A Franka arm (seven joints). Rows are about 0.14 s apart.
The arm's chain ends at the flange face. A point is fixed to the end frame.
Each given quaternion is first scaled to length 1.
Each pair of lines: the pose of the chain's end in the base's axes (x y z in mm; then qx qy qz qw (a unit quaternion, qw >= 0)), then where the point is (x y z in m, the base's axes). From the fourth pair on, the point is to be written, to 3 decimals.
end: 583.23, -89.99, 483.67, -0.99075, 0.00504, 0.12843, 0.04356
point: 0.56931 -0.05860 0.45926
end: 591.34, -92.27, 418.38, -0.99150, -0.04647, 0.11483, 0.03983
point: 0.57507 -0.06228 0.39366
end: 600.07, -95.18, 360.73, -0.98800, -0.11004, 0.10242, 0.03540
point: 0.58086 -0.06726 0.33570
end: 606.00, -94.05, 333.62, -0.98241, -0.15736, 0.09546, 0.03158
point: 0.585 -0.068 0.308
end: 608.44, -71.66, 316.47, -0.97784, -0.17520, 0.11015, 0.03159
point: 0.585 -0.046 0.292
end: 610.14, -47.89, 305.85, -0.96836, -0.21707, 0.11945, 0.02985
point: 0.585 -0.025 0.282
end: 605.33, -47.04, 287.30, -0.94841, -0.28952, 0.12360, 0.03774
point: 0.576 -0.027 0.264
